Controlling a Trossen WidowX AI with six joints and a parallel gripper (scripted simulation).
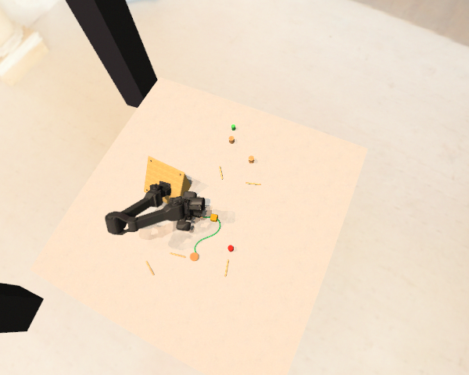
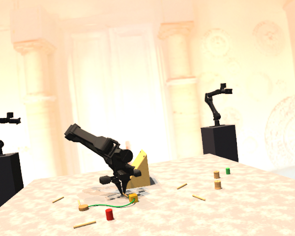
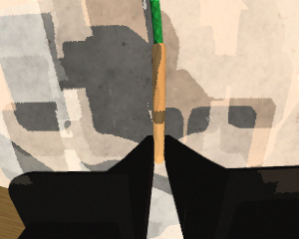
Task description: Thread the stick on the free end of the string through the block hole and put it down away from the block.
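Now: gripper tip 40 mm short of the thin wooden stick, 10 mm to the right of it and 10 mm below it. From my gripper tip the other things lie so: red cylinder: 240 mm ahead, 80 mm to the right, 20 mm above; round wooden button: 100 mm ahead, 180 mm to the right, 10 mm above; yellow block: 120 mm ahead, 30 mm to the left, 10 mm above.
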